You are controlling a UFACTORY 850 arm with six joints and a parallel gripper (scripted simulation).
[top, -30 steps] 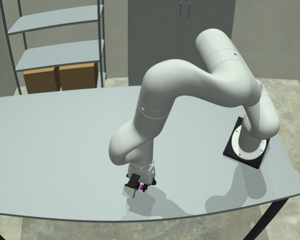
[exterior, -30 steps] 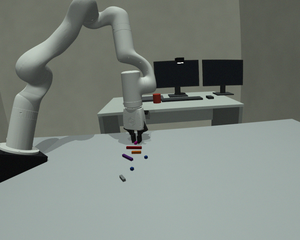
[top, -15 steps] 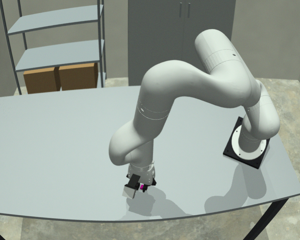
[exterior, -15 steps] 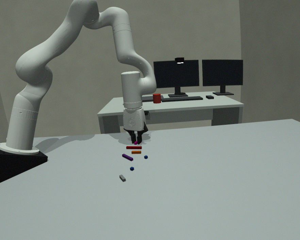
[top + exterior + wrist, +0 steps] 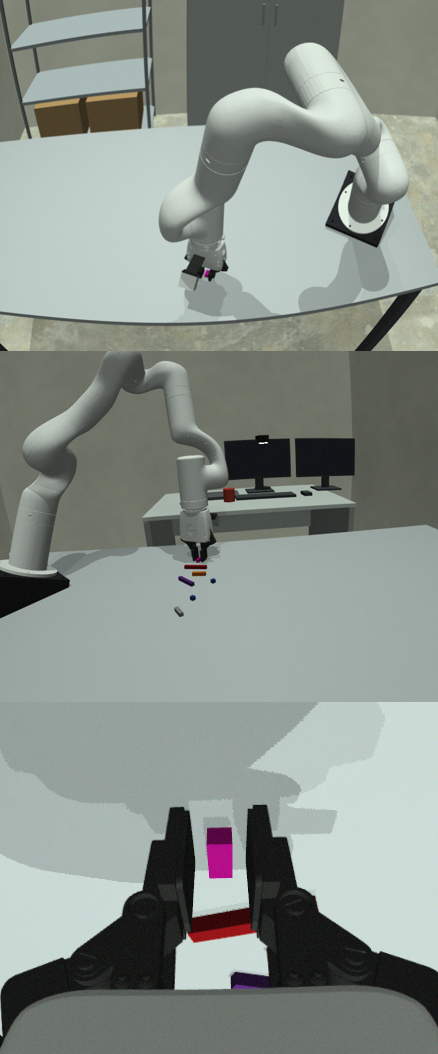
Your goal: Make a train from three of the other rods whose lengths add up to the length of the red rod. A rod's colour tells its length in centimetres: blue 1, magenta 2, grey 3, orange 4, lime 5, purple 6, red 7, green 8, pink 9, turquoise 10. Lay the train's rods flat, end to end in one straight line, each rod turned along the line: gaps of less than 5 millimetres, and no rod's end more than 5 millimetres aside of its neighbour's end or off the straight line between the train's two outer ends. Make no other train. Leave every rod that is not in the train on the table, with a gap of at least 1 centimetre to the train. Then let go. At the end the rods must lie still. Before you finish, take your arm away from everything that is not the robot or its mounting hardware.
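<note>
My hand is 10 mm to the left of the magenta rod and 20 mm above it. From my hand the other things lie so: red rod 60 mm to the right, 20 mm below; then orange rod 20 mm ahead, 110 mm to the right, 20 mm below; then purple rod 10 mm behind, 150 mm to the right, 20 mm below.
</note>
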